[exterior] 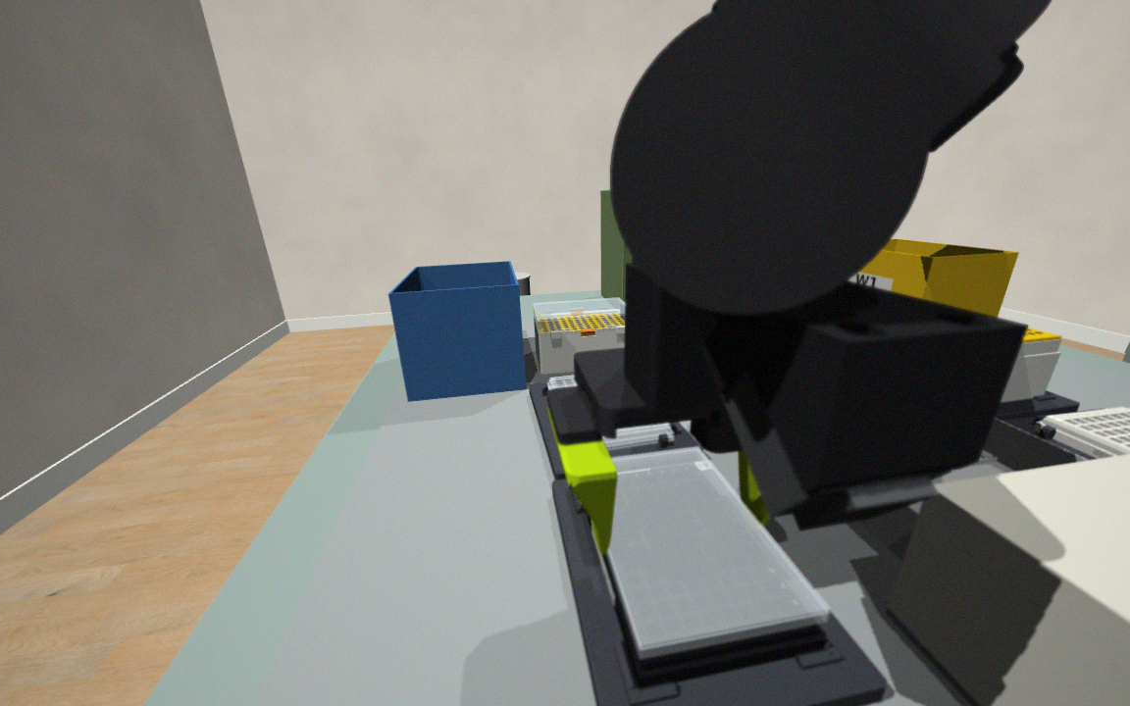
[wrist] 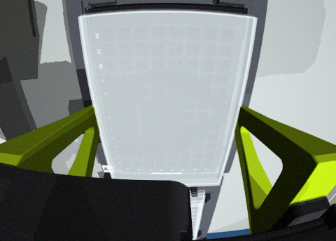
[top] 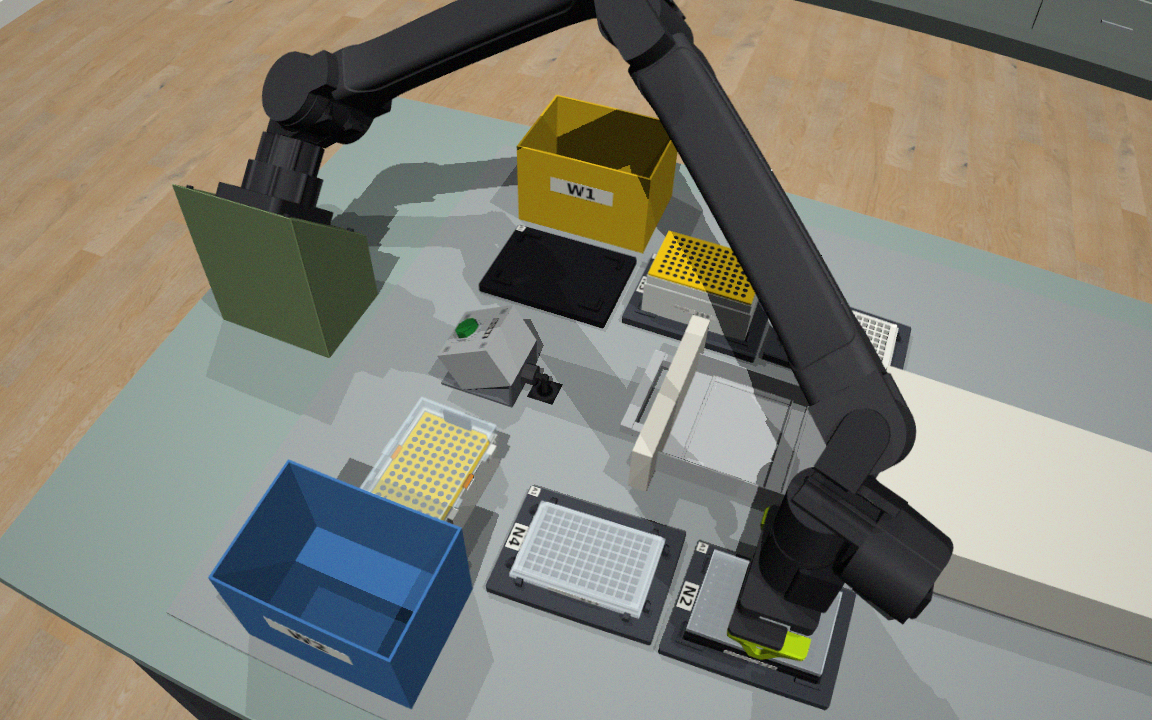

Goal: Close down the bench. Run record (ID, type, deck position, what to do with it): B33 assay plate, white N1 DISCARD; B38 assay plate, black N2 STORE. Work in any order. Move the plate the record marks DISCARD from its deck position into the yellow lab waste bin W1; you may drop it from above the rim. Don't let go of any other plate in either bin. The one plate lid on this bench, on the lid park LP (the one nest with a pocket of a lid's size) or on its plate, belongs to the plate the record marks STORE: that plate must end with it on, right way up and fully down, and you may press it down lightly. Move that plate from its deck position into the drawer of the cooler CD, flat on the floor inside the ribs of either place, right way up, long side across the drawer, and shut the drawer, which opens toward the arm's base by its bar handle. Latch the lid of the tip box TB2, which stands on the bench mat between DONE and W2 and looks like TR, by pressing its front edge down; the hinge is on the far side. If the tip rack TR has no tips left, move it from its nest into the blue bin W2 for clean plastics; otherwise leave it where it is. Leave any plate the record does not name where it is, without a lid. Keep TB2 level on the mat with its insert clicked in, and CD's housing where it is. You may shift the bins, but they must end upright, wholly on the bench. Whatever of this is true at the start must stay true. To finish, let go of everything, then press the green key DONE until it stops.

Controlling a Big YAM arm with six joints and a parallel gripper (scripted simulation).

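My hand is right at the plate lid. From my hand the other things lie so: nest N2: 30 mm below; then clear plate: 180 mm behind, 20 mm below; then black plate: 20 mm below.
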